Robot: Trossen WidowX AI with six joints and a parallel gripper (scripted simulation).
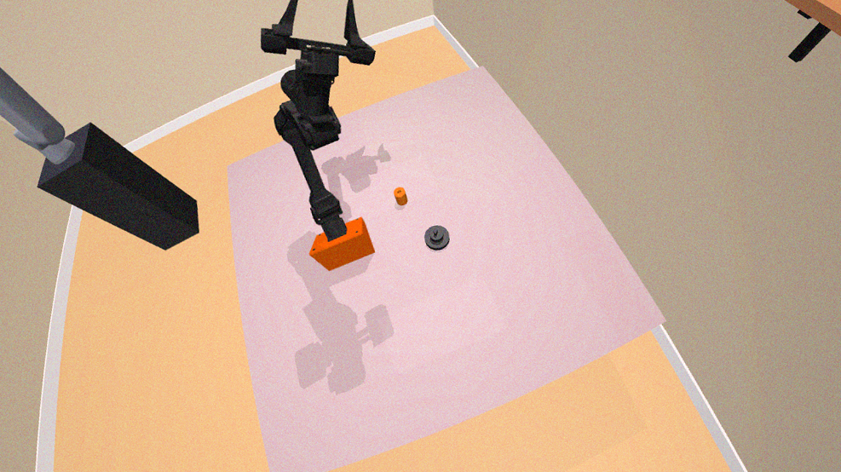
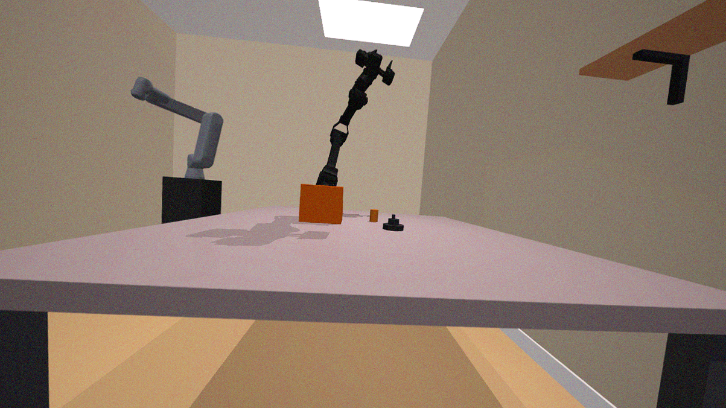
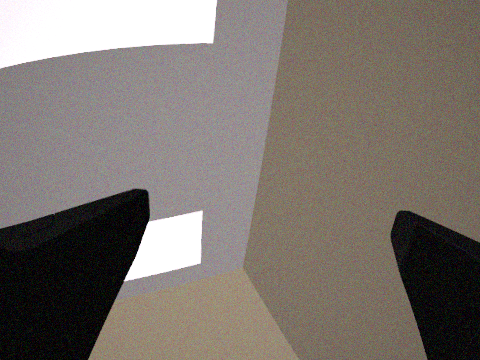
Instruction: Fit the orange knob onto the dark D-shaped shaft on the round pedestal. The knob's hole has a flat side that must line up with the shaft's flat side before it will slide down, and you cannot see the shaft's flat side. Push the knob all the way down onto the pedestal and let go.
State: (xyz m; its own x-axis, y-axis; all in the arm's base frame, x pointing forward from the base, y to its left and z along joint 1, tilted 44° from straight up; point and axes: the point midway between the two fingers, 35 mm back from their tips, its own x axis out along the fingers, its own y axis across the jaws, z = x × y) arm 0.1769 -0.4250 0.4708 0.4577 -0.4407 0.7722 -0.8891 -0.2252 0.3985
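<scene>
Right now my gripper tip is 20 mm short of the orange knob, 60 mm to the right of it and 730 mm above it. Round my gripper tip: dark round pedestal (60 mm ahead, 140 mm to the right, 730 mm below).
</scene>
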